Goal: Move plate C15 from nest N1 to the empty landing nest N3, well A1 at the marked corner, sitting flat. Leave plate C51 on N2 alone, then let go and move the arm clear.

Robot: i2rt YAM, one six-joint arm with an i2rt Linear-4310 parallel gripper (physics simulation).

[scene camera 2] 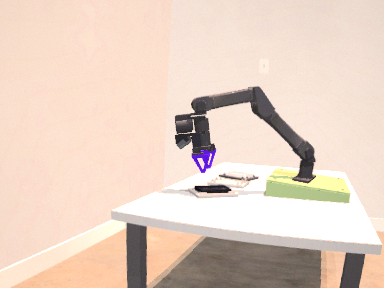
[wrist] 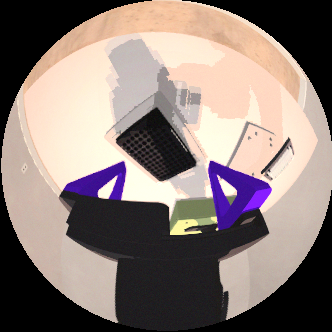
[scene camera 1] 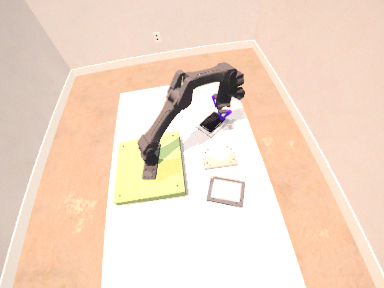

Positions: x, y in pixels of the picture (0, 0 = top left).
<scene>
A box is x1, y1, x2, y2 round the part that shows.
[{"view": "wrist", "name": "black gridded plate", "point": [151, 141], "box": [115, 107, 195, 180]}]
</scene>
